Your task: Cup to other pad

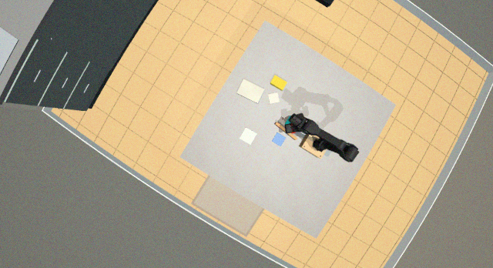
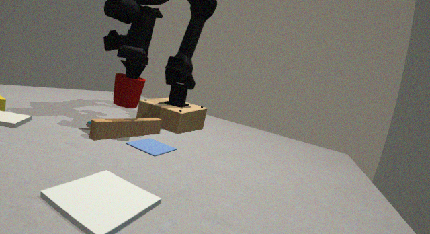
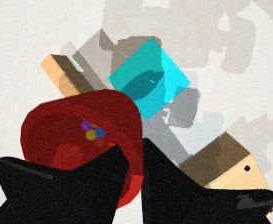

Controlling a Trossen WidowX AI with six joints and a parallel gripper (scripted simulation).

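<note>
Now: the cyan pad 110 mm below my gripper tip, 30 mm to the right of it and 10 mm ahead of it. Round my gripper tip: red cup 30 mm ahead, 20 mm to the left; then blue pad 130 mm to the left, 110 mm below, 50 mm ahead; then wooden bar 90 mm below, 50 mm to the left, 30 mm ahead.
</note>
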